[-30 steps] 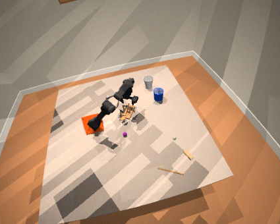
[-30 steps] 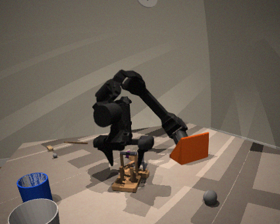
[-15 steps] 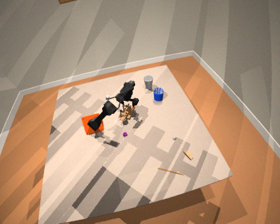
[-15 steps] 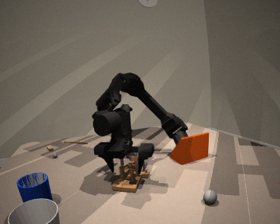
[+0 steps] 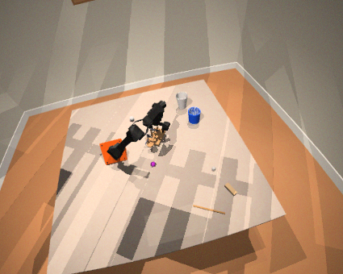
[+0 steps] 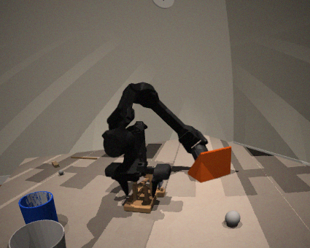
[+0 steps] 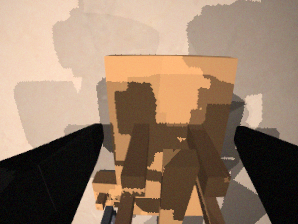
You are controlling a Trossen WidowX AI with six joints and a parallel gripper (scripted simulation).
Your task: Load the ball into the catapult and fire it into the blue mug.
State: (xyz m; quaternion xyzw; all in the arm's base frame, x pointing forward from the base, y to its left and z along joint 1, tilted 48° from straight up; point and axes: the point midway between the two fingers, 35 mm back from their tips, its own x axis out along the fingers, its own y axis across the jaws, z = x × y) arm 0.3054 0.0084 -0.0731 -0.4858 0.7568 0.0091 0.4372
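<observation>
Right now the catapult frame is 30 mm behind my gripper tip, 30 mm to the right of it and 50 mm above it. Also, from my gripper tip: purple ball 120 mm behind, 230 mm to the right, 20 mm below; then blue mug 290 mm ahead, 10 mm to the left; then wooden catapult 60 mm behind, 40 mm to the right, 20 mm above.
</observation>
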